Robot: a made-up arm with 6 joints.
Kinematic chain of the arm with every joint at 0, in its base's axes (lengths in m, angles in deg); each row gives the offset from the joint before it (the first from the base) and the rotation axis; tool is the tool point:
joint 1: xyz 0 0 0.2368 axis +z
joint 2: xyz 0 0 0 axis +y
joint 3: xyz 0 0 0.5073 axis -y
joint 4: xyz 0 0 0 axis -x
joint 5: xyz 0.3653 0 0 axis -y
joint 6: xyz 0 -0.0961 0 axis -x
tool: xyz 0 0 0
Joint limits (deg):
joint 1: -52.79..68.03
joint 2: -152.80..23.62
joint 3: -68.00..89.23
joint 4: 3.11..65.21
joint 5: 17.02..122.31
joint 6: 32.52..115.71
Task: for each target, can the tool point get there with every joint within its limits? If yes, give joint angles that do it. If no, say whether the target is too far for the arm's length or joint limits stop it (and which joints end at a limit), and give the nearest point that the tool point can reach.
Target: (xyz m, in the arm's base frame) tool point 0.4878 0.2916 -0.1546
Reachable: no: joint limits stop it (at a limit: joint 2, joint 4) | nearest point 0.3018 0.1804 0.3556 | short by 0.554 m
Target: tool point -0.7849 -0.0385 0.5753
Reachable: yes | joints -2.86 -78.21 53.53 36.10 25.88 86.41
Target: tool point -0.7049 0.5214 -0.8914
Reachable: no: too far | nearest point -0.4360 0.3225 -0.4610 | short by 0.545 m
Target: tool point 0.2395 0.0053 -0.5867
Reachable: no: joint limits stop it (at a limit: joint 1, joint 2, joint 3) | nearest point -0.0839 -0.3183 -0.5777 | short by 0.458 m
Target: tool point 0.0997 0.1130 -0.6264
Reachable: no: joint limits stop it (at a limit: joint 1, joint 2, joint 3, joint 4) | nearest point -0.2293 0.2354 -0.5779 | short by 0.354 m
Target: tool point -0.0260 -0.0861 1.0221
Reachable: yes | joints 27.85 -26.92 25.40 48.28 90.65 51.65
